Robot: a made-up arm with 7 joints.
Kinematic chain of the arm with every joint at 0, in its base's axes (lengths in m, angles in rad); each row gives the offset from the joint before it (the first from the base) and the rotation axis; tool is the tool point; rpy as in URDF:
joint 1: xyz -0.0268 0.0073 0.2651 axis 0 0.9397 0.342
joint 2: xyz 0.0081 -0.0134 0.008 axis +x
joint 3: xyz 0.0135 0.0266 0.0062 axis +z
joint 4: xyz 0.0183 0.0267 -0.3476 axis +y
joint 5: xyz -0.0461 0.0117 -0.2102 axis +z
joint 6: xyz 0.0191 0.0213 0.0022 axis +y
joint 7: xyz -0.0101 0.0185 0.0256 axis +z
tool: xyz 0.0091 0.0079 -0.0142 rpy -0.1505 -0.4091 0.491
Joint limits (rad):
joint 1: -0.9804..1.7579
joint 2: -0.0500..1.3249
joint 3: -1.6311..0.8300
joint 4: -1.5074..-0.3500
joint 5: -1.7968..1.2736
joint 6: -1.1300..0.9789
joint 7: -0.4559..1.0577
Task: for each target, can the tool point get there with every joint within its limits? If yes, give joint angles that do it. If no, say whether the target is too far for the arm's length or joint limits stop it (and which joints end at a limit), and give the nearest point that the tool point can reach.
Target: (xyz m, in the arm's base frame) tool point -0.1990 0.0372 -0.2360
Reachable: yes | joints 0.6055 0.1204 -1.0015 -0.4495 -0.4771 -0.1944 -0.2453
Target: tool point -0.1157 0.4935 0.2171
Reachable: yes | joints 1.1586 1.2145 0.4381 -0.9330 -0.6430 0.5238 -0.2356
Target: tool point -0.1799 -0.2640 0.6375
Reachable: no: joint limits stop it (at a limit: joint 1, joint 3, joint 4, joint 5, joint 6) | nearest point -0.3761 -0.1866 0.2548 | short by 0.437 m
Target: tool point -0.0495 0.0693 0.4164
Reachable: no: joint limits stop it (at a limit: joint 1, joint 2, joint 4, joint 6) | nearest point 0.0583 0.3364 0.5010 | short by 0.300 m
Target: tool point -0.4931 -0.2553 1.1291
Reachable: no: too far | nearest point -0.5561 0.0000 0.4059 | short by 0.770 m
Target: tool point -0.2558 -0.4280 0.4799
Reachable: no: joint limits stop it (at a limit: joint 1, joint 3, joint 5, joint 6) | nearest point -0.3092 -0.3187 0.1938 | short by 0.311 m
